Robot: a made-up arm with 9 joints. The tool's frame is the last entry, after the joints. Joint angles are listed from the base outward.
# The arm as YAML. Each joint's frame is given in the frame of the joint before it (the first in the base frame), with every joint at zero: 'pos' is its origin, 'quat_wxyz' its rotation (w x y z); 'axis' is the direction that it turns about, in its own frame. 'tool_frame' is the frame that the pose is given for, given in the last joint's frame.
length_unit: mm
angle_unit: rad
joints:
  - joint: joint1
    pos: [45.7, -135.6, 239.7]
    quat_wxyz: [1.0, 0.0, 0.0, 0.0]
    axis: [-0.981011, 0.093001, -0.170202]
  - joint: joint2
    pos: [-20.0, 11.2, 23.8]
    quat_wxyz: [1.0, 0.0, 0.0, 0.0]
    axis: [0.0, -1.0, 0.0]
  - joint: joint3
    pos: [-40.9, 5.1, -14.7]
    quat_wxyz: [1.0, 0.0, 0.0, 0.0]
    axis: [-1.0, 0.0, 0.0]
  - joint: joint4
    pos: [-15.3, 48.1, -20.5]
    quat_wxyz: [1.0, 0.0, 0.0, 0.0]
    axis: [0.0, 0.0, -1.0]
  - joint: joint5
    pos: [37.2, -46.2, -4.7]
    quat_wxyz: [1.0, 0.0, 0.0, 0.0]
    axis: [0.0, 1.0, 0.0]
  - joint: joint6
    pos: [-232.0, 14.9, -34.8]
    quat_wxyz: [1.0, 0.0, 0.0, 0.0]
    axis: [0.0, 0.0, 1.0]
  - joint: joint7
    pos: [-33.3, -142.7, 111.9]
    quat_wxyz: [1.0, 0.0, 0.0, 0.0]
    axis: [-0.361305, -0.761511, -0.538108]
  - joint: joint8
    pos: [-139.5, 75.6, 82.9]
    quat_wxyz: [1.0, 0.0, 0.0, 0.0]
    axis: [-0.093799, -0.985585, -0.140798]
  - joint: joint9
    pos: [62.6, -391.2, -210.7]
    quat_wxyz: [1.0, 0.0, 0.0, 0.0]
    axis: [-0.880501, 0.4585, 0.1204]
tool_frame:
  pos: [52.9, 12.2, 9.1]
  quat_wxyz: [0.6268, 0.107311, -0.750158, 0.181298]
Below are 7 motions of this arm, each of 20 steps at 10 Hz.
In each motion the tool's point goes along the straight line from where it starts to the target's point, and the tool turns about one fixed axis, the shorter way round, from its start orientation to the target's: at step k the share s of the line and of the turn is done. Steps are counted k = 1, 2, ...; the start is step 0. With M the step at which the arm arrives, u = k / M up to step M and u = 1 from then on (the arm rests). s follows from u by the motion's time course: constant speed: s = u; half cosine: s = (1 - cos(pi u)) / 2; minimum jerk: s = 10 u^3 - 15 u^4 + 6 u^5.
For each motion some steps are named. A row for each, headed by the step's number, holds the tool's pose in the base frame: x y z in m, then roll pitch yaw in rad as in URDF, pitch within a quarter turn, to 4 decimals.
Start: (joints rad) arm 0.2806 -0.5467 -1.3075 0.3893 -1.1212 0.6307 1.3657 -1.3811 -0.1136
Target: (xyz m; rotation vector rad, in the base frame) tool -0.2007 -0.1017 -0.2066 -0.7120 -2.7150 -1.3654
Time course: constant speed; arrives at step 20
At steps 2, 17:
2: -0.3020 -0.0078 -0.1717 2.2078 -0.9654 -3.0588
17: -0.2176 -0.0860 -0.2008 2.2757 -0.3430 2.8008

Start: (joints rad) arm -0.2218 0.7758 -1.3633 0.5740 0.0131 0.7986 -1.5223 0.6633 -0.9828
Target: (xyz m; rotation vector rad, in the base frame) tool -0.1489 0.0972 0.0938 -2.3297 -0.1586 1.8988
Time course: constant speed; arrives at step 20
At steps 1, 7, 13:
1: 0.1185 0.0918 0.0788 -2.9596 0.5474 -0.1969
7: 0.0341 0.0935 0.0835 -2.9485 0.8022 -0.0610
13: -0.0504 0.0952 0.0883 -2.8640 1.0522 0.1359

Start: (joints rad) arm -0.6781 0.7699 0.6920 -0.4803 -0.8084 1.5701 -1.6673 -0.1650 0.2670
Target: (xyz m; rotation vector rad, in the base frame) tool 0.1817 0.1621 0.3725 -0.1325 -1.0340 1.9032
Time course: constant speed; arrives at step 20
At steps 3, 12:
3: 0.2268 -0.1380 0.3674 -0.0086 0.2828 2.0288
12: 0.2029 0.0209 0.3701 -0.4304 -0.0514 2.0553

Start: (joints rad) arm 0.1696 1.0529 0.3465 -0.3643 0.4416 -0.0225 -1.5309 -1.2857 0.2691
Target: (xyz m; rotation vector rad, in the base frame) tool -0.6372 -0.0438 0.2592 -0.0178 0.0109 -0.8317
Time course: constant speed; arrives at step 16
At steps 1, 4, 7, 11, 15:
1: -0.3583 -0.5769 0.3552 0.7906 0.4595 0.7490
4: -0.4141 -0.4703 0.3360 0.5738 0.4821 0.3939
7: -0.4699 -0.3636 0.3168 0.3629 0.4363 0.0436
11: -0.5442 -0.2215 0.2912 0.1385 0.2847 -0.3789
15: -0.6186 -0.0793 0.2656 0.0008 0.0642 -0.7458

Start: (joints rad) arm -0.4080 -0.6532 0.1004 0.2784 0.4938 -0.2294 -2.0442 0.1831 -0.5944
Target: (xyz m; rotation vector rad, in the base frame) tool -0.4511 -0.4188 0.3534 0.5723 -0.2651 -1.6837
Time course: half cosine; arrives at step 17
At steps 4, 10, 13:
4: -0.4100 -0.3970 0.4402 0.4194 0.8580 -1.3557
10: -0.4339 -0.4097 0.3896 0.4503 0.4851 -1.5467
13: -0.4449 -0.4155 0.3664 0.4876 0.3165 -1.6280

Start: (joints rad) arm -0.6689 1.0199 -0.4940 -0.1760 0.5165 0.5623 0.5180 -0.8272 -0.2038
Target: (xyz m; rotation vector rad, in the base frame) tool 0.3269 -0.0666 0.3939 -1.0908 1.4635 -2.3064
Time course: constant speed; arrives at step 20
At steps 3, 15, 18, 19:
3: 0.2388 -0.2422 -0.0903 -2.8662 -0.5838 -2.0082
15: 0.3010 -0.1182 0.2515 -1.7361 -0.5913 -2.3912
18: 0.3165 -0.0873 0.3369 -1.4682 -0.5398 -2.4671
19: 0.3217 -0.0769 0.3654 -1.3820 -0.5192 -2.4881

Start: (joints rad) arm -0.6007 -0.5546 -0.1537 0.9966 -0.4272 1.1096 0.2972 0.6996 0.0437
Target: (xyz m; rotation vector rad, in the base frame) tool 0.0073 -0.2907 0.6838 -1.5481 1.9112 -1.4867
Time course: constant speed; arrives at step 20
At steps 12, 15, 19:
12: -0.0327 -0.3603 0.5284 -2.4490 -0.4152 -2.4317
15: -0.0177 -0.3342 0.5867 -2.3056 -0.3845 -2.2745
19: 0.0023 -0.2994 0.6644 -2.1115 -0.3766 -2.0625

